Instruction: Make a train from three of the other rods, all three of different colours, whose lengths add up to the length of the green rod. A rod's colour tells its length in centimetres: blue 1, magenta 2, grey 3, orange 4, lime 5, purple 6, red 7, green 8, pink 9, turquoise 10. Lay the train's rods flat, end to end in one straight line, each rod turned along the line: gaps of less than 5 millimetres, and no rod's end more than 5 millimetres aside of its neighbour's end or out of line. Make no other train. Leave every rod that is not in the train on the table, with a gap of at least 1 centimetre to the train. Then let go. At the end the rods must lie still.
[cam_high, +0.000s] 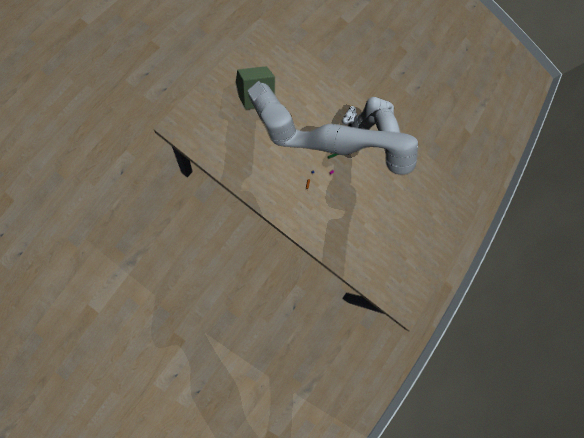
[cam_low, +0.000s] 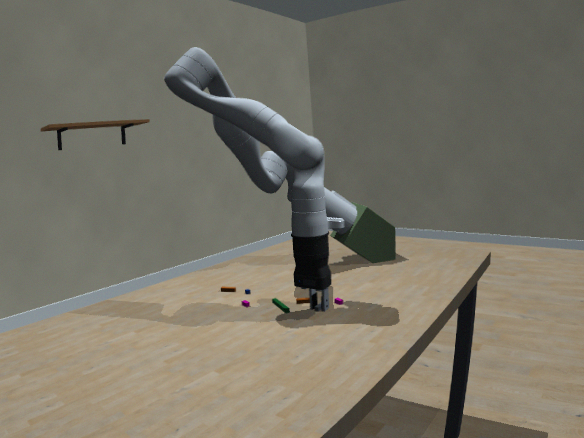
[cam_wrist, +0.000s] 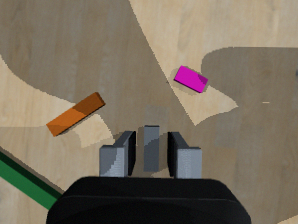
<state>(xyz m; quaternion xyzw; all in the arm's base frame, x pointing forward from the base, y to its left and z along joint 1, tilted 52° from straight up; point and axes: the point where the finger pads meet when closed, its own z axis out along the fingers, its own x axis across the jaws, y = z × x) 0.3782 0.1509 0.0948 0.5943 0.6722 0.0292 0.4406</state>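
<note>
My hand is 10 mm above the grey rod. Also, from my hand: blue rod 220 mm to the right, 50 mm behind, 10 mm below; green rod 90 mm to the right, 20 mm ahead, 10 mm below.
</note>
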